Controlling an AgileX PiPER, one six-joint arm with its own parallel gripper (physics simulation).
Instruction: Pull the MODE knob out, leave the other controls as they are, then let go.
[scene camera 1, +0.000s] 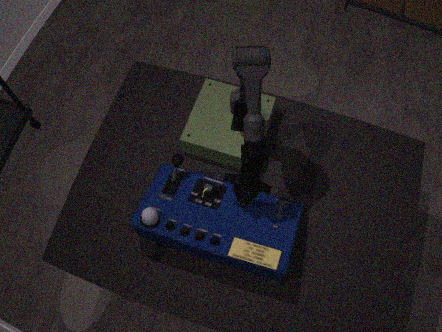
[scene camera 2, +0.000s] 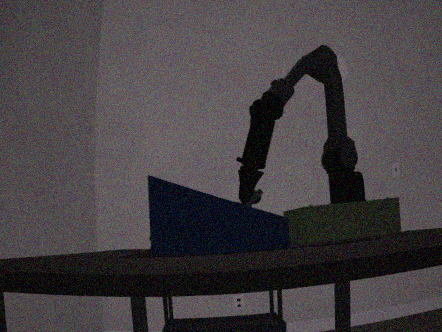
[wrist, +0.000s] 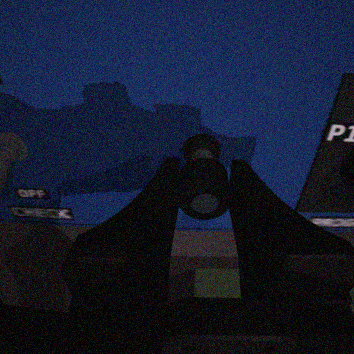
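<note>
The blue console (scene camera 1: 227, 220) (scene camera 2: 210, 225) (wrist: 280, 50) has a sloping top. The MODE knob (wrist: 204, 202) is a round dark knob with a grey end, on a stem with a dark collar at its base. My gripper (scene camera 1: 244, 201) (scene camera 2: 245, 200) (wrist: 204, 175) is down at the console's top, with its two fingers closed against the knob's left and right sides in the wrist view. The arm and fingers hide the knob in scene camera 1. The knob's own label does not show in the wrist view.
A lever (scene camera 1: 281, 207) (wrist: 12, 150) stands near OFF and CHECK labels. On the other side are a dark selector plate (scene camera 1: 218, 200) (wrist: 325, 175), an upright black-topped lever (scene camera 1: 177, 161) and a white ball (scene camera 1: 149, 216). A green block (scene camera 1: 215, 115) (scene camera 2: 345, 222) sits under the arm's base.
</note>
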